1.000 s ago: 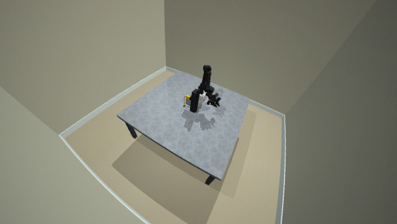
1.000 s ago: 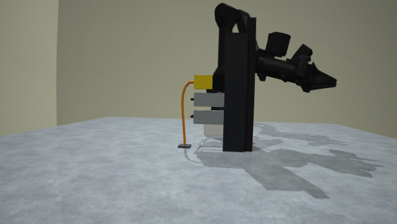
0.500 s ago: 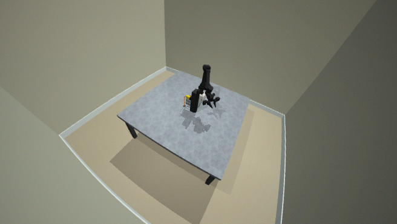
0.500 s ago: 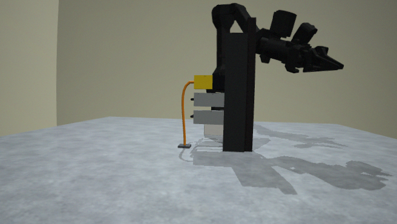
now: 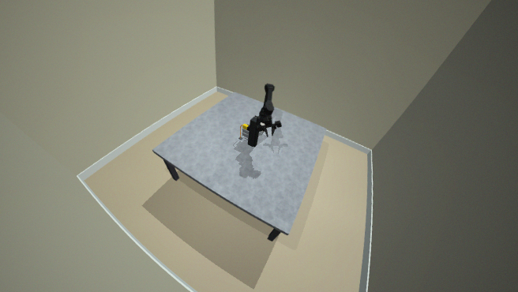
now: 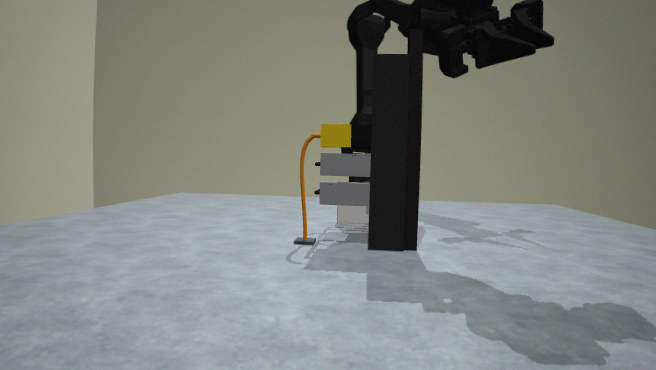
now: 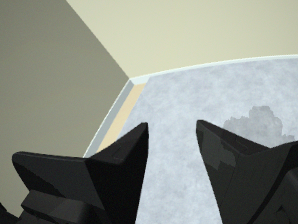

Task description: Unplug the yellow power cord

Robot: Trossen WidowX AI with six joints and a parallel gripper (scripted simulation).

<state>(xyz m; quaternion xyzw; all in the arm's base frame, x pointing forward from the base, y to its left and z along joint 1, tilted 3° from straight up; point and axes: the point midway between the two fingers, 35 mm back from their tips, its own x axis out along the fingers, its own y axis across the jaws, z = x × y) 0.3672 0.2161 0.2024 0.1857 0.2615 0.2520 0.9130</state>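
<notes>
Now: gripper tip 25 cm to the left of the yellow plug, 11 cm past it and 11 cm above it. The rest, counted from my gripper tip: dark foot: 31 cm to the right, 28 cm below, 10 cm behind.
</notes>
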